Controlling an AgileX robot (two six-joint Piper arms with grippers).
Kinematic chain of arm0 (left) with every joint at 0, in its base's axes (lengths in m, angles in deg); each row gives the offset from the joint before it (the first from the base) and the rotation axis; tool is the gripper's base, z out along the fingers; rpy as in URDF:
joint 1: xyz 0 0 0.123 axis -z
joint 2: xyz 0 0 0 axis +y
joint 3: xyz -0.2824 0 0.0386 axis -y
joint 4: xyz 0.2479 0 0.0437 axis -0.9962 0 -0.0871
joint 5: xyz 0 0 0 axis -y
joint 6: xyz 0.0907 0 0.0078 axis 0.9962 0 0.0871
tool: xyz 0 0 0 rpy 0 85 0
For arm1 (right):
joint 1: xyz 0 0 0.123 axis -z
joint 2: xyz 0 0 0 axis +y
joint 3: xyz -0.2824 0 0.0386 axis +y
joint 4: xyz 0.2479 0 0.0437 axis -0.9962 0 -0.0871
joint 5: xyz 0 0 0 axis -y
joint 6: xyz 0.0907 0 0.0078 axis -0.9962 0 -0.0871
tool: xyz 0 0 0 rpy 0 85 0
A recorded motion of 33 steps. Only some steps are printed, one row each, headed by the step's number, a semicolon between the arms.
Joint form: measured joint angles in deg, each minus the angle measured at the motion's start. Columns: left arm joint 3, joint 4, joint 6, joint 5, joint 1, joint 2; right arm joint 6, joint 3, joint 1, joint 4, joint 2, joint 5.
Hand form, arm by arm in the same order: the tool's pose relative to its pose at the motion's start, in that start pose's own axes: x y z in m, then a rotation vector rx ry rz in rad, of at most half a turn. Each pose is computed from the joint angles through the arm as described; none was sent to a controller.
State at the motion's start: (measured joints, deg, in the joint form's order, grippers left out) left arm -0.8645 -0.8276 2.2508 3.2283 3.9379 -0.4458; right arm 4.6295 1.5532 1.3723 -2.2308 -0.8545 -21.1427
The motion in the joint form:
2: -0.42 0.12 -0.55 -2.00 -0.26 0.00; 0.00 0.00 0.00 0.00 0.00 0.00
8: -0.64 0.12 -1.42 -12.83 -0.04 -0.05; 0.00 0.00 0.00 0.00 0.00 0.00
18: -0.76 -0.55 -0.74 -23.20 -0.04 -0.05; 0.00 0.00 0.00 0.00 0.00 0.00
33: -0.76 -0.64 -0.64 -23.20 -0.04 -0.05; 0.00 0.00 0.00 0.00 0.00 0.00
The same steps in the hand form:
2: 0.0057 0.0000 0.0000 -0.0030 0.0424 -0.0112; 0.0000 0.0000 0.0000 0.0000 0.0000 0.0000
8: 0.0239 -0.0010 -0.0025 0.0059 0.2342 -0.0267; 0.0000 0.0000 0.0000 0.0000 0.0000 0.0000
18: 0.0402 -0.0013 -0.0079 0.0118 0.4172 -0.0032; 0.0000 0.0000 0.0000 0.0000 0.0000 0.0000
33: 0.0402 -0.0013 -0.0079 0.0120 0.4171 0.0001; 0.0000 0.0000 0.0000 0.0000 0.0000 0.0000

